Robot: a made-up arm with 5 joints. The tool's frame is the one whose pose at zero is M.
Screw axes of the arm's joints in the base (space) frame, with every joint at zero. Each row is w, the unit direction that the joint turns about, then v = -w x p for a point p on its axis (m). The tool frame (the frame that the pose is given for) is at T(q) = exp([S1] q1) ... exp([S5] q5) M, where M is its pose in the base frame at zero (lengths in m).
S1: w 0 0 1 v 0 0 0
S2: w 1 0 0 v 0 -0.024 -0.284
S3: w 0 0 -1 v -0.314 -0.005 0
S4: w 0 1 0 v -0.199 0 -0.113
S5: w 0 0 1 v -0.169 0.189 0
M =
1 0 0 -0.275
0 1 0 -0.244
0 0 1 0.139
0 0 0 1
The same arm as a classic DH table. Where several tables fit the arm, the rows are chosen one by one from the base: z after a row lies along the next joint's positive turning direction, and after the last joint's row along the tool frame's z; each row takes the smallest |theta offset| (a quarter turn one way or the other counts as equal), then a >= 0, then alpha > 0; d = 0 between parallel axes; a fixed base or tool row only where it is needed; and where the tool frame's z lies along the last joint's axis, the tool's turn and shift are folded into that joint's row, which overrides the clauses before.
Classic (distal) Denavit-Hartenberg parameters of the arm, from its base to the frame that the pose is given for. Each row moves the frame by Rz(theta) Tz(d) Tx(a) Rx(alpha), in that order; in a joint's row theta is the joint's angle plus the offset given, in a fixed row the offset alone. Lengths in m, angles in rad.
joint 1: theta_offset 1.5708; d -0.024; a 0.284; alpha 1.5708
joint 2: theta_offset 0; d -0.005; a 0.03; alpha 1.5708
joint 3: theta_offset -1.5708; d -0.223; a 0.108; alpha -1.5708
joint 4: theta_offset 0; d -0.483; a 0.076; alpha -1.5708
joint 5: theta_offset 0.7172; d 0; a 0.1141; alpha 0
tool (fixed): theta_offset 2.4244; d -0.06; a 0; alpha 0

